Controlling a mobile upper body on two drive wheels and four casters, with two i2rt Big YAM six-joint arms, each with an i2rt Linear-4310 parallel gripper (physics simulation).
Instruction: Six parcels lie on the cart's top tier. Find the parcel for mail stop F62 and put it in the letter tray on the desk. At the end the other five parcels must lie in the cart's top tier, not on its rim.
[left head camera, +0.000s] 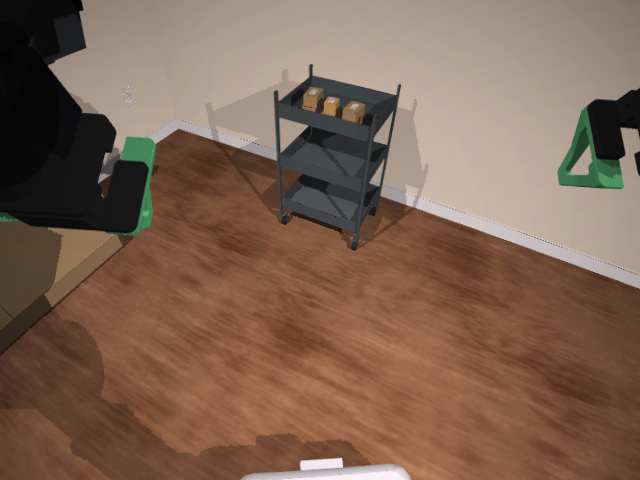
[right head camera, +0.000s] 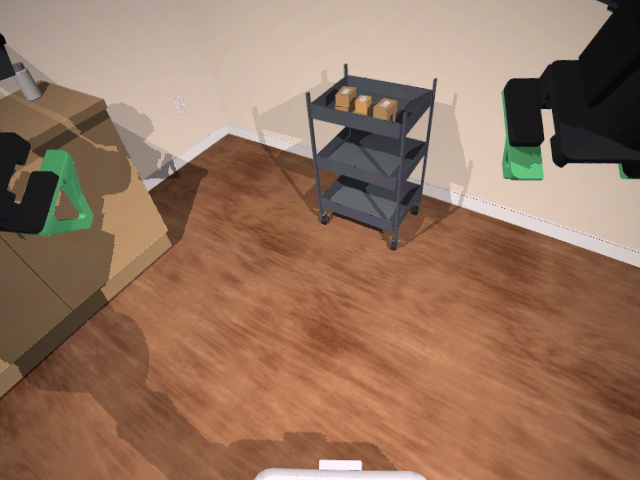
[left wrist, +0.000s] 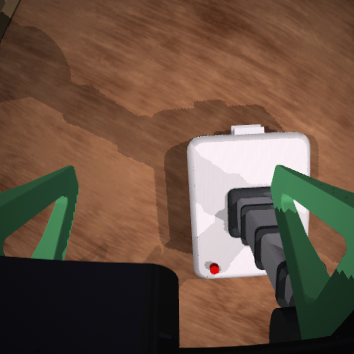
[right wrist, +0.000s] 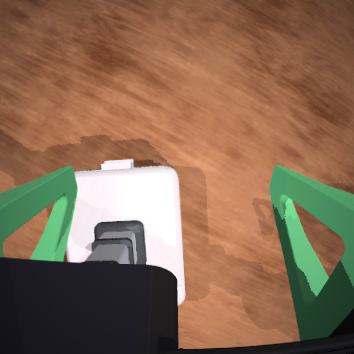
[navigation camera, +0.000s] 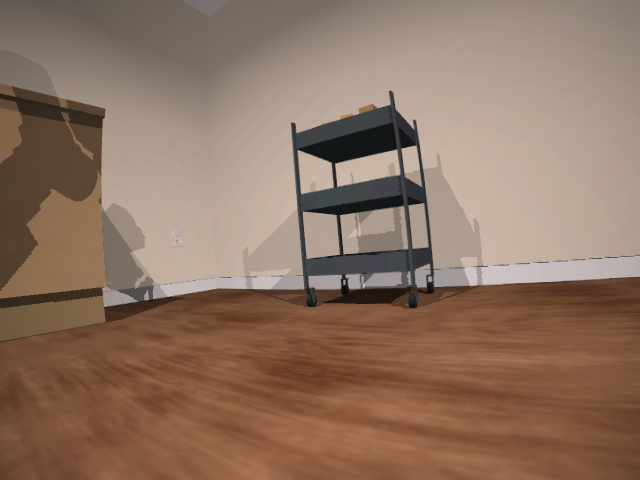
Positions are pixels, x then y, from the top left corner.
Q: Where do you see a dark grey three-tier cart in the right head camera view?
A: At 374, 157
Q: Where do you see the left gripper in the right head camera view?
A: At 46, 218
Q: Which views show the left gripper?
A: The left head camera view, the right head camera view and the left wrist view only.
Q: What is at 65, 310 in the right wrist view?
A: The right gripper.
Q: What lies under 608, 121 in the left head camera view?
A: The right gripper.
